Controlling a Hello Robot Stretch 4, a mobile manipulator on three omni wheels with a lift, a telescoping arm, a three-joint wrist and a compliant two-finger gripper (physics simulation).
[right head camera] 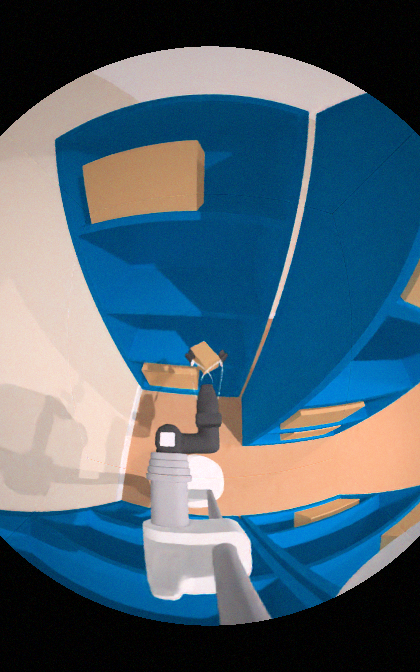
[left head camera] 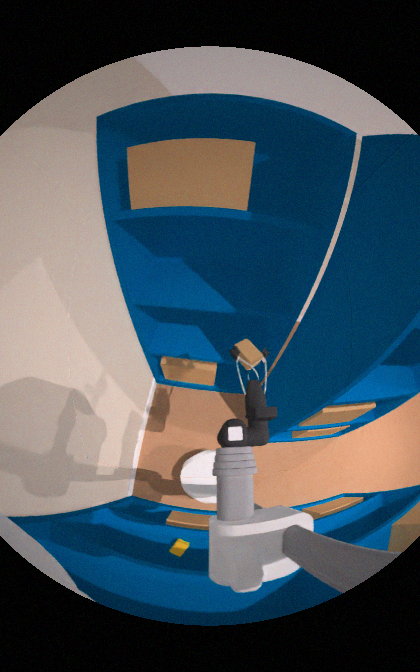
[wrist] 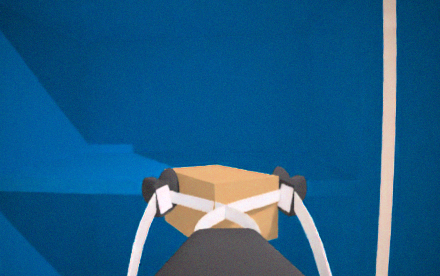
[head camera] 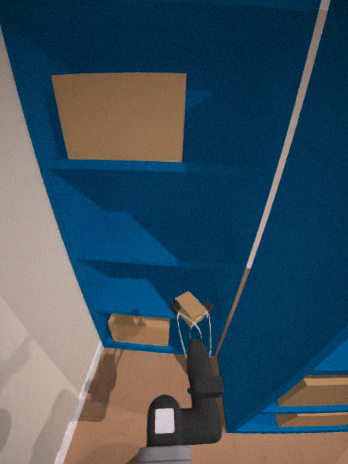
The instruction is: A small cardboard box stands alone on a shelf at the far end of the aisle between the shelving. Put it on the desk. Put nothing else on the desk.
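Places are measured from the robot's base along level axes (x left, y back, z up), in metres.
Where they show: gripper, fingertip midpoint: [head camera: 191, 300].
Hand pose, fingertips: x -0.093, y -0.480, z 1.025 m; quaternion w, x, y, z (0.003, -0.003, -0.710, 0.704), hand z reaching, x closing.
Things, the pixels of their top centre, and the offset from my fingertips.
- small cardboard box, middle of its top: [wrist: 215, 169] [head camera: 190, 303] dz +0.017, dx +0.008, dy +0.022 m
- large carton, middle of its top: [head camera: 128, 83] dz +0.666, dx +0.236, dy -0.466 m
- wide carton, middle of its top: [head camera: 141, 308] dz -0.706, dx +0.265, dy -0.469 m
The small cardboard box [head camera: 190, 306] [left head camera: 247, 351] [right head camera: 204, 354] [wrist: 240, 190] is held between the two dark fingertips, turned with one corner toward the wrist. My gripper [head camera: 191, 307] [left head camera: 249, 353] [right head camera: 206, 356] [wrist: 224, 182] is shut on it. The box is in the air in front of the blue shelving, apart from the shelves. The arm is drawn in, and the wrist hangs over the floor. The far side and underside of the box are hidden. The desk does not show in these views.
A large carton [head camera: 122, 117] [left head camera: 191, 174] [right head camera: 142, 182] stands on an upper shelf; a wide carton [head camera: 139, 330] [left head camera: 189, 371] [right head camera: 170, 376] is on the bottom shelf. A pale wall [head camera: 30, 225] is at the left. More shelving with cartons [head camera: 317, 391] is at the right. A yellow object [left head camera: 179, 547] lies on shelving behind.
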